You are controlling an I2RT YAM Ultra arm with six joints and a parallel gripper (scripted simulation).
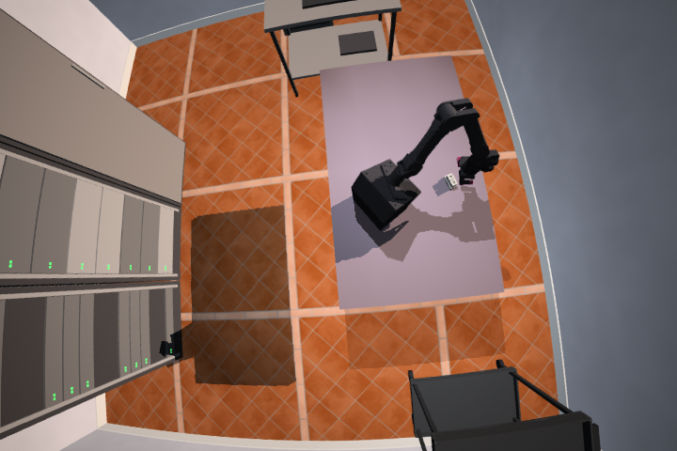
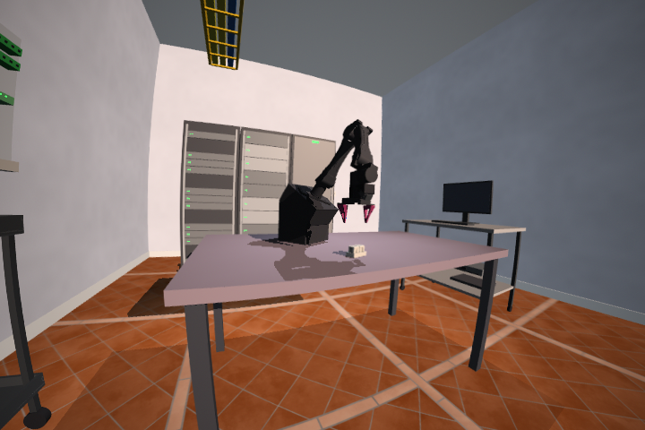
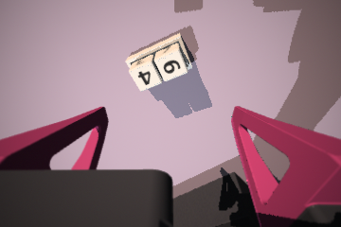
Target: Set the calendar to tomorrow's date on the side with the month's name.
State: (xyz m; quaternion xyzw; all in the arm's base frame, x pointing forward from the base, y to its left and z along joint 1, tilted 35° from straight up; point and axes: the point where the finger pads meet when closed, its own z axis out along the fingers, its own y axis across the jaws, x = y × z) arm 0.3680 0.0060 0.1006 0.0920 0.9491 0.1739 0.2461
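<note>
My gripper is now 12 cm above the cream digit cube. Also, from my hand: cream tray (14 cm below, 1 cm to the left, 1 cm behind).
</note>
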